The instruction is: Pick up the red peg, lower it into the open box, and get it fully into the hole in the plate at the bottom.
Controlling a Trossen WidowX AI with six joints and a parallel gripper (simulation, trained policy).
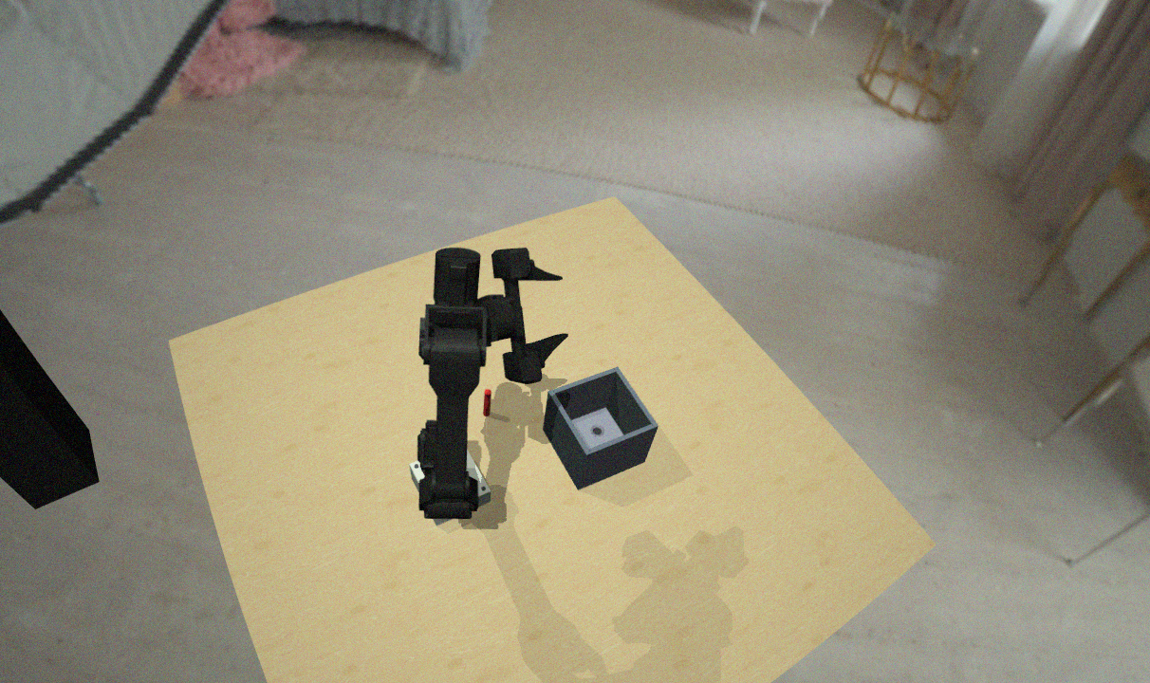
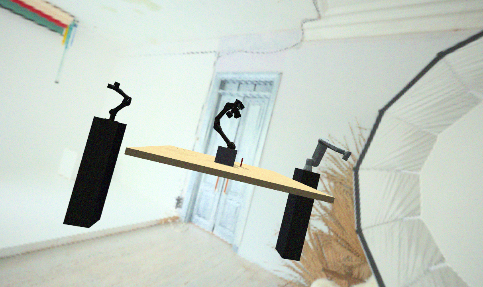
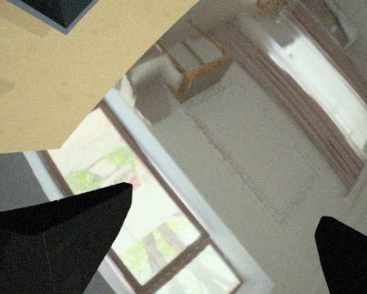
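My gripper tip is now 20 mm past the red peg, 180 mm to the right of it and 440 mm above it. The rest, counted from my gripper tip: light grey plate (130 mm ahead, 440 mm below).
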